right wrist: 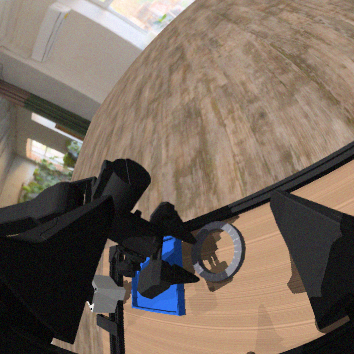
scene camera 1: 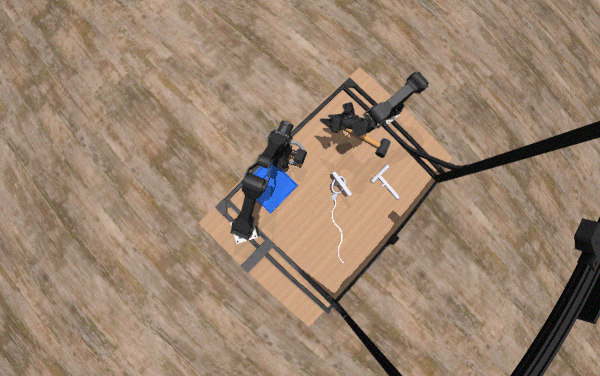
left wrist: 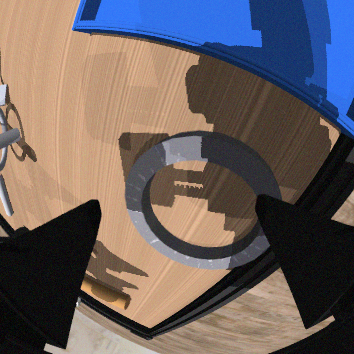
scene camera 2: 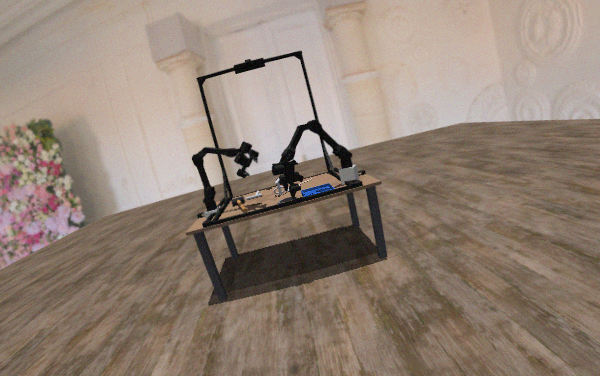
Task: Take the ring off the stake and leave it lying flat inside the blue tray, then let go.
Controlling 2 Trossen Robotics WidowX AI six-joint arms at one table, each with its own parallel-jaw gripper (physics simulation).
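Frame: origin at the left arm's base, x back, y left, z down, level; millimetres.
Where they show: left gripper, fingertip midpoint: (right wrist: 196, 259) (scene camera 1: 292, 156) (left wrist: 180, 205) (scene camera 2: 289, 194); right gripper, fingertip midpoint: (right wrist: 193, 201) (scene camera 1: 324, 117) (scene camera 2: 253, 169); left arm's base, origin of the base link: (right wrist: 89, 292) (scene camera 1: 243, 230) (scene camera 2: 347, 166); right arm's base, origin of the base link: (scene camera 2: 212, 209).
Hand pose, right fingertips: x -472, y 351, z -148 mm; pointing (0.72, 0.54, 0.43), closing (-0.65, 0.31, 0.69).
Observation:
Each offset is from my right fingertips to the top centre of the thing. "pt": to the spot under its first point.
A thick grey ring {dz +234, dx +140, dy -55 mm} (scene camera 1: 299, 145) (left wrist: 185, 148) (right wrist: 236, 250) appears to lie flat on the table beside the blue tray {dz +227, dx +297, dy -182 mm} (scene camera 1: 286, 186) (scene camera 2: 317, 190) (left wrist: 175, 20) (right wrist: 172, 305), outside it. My left gripper (left wrist: 180, 205) (right wrist: 196, 259) is open and empty, pointing down above the ring; in its wrist view one fingertip overlaps the ring's edge and the other is off to its left. My right gripper (scene camera 2: 251, 165) (right wrist: 193, 201) is open and empty, high above the table. A white T-topped piece {pt dz +142, dx -20, dy -287 mm} (scene camera 1: 342, 184) has a thin metal ring {pt dz +208, dx +12, dy -293 mm} (scene camera 1: 333, 189) around or against it; whether this is the stake, I cannot tell.
A white cord {pt dz +243, dx +32, dy -506 mm} (scene camera 1: 341, 232) trails from the thin ring. A second white T-shaped piece {pt dz +230, dx -285, dy -376 mm} (scene camera 1: 390, 188) lies on the table. A mallet with an orange handle {dz +199, dx -222, dy -64 mm} (scene camera 1: 371, 142) (left wrist: 107, 295) lies below my right arm. Black frame rails (scene camera 1: 320, 116) run along the table edges.

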